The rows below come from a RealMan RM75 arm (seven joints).
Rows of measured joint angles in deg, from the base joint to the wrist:
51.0, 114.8, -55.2, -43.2, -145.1, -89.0, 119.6
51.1, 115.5, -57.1, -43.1, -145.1, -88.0, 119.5
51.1, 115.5, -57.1, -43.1, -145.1, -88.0, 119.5
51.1, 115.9, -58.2, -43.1, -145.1, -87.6, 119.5
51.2, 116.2, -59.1, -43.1, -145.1, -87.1, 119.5
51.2, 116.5, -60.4, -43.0, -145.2, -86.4, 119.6
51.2, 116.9, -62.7, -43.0, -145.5, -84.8, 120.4
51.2, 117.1, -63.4, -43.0, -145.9, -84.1, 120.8
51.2, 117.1, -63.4, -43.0, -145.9, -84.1, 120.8
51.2, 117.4, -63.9, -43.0, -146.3, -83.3, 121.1
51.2, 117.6, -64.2, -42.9, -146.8, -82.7, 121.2
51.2, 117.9, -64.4, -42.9, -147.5, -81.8, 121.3
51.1, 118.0, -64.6, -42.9, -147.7, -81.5, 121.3
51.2, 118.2, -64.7, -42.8, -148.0, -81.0, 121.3
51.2, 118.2, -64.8, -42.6, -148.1, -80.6, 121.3
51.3, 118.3, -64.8, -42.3, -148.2, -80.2, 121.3
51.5, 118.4, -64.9, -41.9, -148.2, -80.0, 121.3
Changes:
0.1, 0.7, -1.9, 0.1, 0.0, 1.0, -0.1
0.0, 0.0, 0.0, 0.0, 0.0, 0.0, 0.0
0.0, 0.4, -1.1, 0.0, 0.0, 0.4, 0.0
0.1, 0.3, -0.9, 0.0, 0.0, 0.5, 0.0
0.0, 0.3, -1.3, 0.1, -0.1, 0.7, 0.1
0.0, 0.4, -2.3, 0.0, -0.3, 1.6, 0.8
0.0, 0.2, -0.7, 0.0, -0.4, 0.7, 0.4
0.0, 0.0, 0.0, 0.0, 0.0, 0.0, 0.0
0.0, 0.3, -0.5, 0.0, -0.4, 0.8, 0.3
0.0, 0.2, -0.3, 0.1, -0.5, 0.6, 0.1
0.0, 0.3, -0.2, 0.0, -0.7, 0.9, 0.1
-0.1, 0.1, -0.2, 0.0, -0.2, 0.3, 0.0
0.1, 0.2, -0.1, 0.1, -0.3, 0.5, 0.0
0.0, 0.0, -0.1, 0.2, -0.1, 0.4, 0.0
0.1, 0.1, 0.0, 0.3, -0.1, 0.4, 0.0
0.2, 0.1, -0.1, 0.4, 0.0, 0.2, 0.0

